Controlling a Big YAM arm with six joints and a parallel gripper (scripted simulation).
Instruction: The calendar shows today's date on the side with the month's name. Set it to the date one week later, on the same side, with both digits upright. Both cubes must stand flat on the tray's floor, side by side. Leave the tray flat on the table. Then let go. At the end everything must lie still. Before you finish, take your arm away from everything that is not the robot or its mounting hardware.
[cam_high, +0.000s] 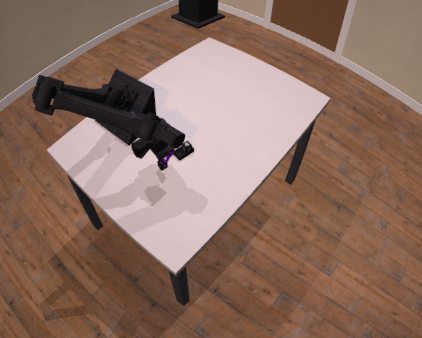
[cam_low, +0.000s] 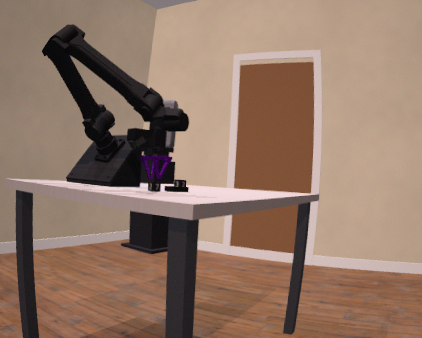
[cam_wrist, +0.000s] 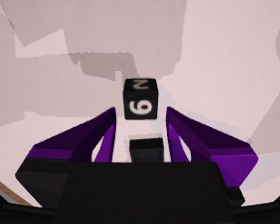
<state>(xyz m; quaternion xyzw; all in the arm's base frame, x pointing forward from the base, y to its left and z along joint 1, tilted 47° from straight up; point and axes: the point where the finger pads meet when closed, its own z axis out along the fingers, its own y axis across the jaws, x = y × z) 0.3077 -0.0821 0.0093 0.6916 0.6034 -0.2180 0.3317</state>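
Right now the black date cube is 30 mm below my hand. Round my hand: black tray 100 mm to the left, 40 mm below, 10 mm ahead.
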